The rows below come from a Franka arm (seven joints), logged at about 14 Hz.
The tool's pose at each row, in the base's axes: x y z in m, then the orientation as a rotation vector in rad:
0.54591 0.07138 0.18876 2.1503 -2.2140 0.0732
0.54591 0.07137 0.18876 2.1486 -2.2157 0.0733
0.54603 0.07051 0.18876 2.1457 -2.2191 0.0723
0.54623 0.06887 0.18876 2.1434 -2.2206 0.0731
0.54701 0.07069 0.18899 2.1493 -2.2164 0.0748
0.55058 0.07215 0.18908 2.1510 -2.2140 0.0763
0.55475 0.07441 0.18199 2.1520 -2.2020 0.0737
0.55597 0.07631 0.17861 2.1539 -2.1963 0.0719
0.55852 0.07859 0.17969 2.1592 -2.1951 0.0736
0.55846 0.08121 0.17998 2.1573 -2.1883 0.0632
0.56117 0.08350 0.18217 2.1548 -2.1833 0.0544
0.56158 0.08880 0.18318 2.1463 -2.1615 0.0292
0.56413 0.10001 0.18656 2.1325 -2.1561 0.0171
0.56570 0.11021 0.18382 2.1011 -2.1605 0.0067
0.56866 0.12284 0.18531 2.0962 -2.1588 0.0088
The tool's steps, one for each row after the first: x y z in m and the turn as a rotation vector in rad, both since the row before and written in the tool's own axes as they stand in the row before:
0.00001 0.00000 0.00000 0.0000 0.0000 0.0016
0.00085 -0.00015 0.00006 -0.0003 -0.0007 0.0029
0.00163 -0.00026 0.00012 0.0000 0.0007 0.0017
-0.00183 -0.00071 -0.00036 0.0017 0.0000 -0.0046
-0.00156 -0.00352 -0.00021 0.0004 0.0010 -0.0019
-0.00289 -0.00412 0.00689 -0.0064 0.0046 -0.0061
-0.00218 -0.00121 0.00321 -0.0026 0.0012 -0.0036
-0.00224 -0.00249 -0.00129 0.0029 -0.0013 -0.0029
-0.00259 0.00011 -0.00049 -0.0092 -0.0001 -0.0026
-0.00215 -0.00263 -0.00241 -0.0078 -0.0001 -0.0014
-0.00521 -0.00031 -0.00142 -0.0267 0.0042 -0.0071
-0.01091 -0.00226 -0.00441 -0.0154 0.0040 0.0034
-0.01041 -0.00161 0.00175 -0.0188 0.0081 0.0163
-0.01250 -0.00242 -0.00290 -0.0023 0.0042 0.0016

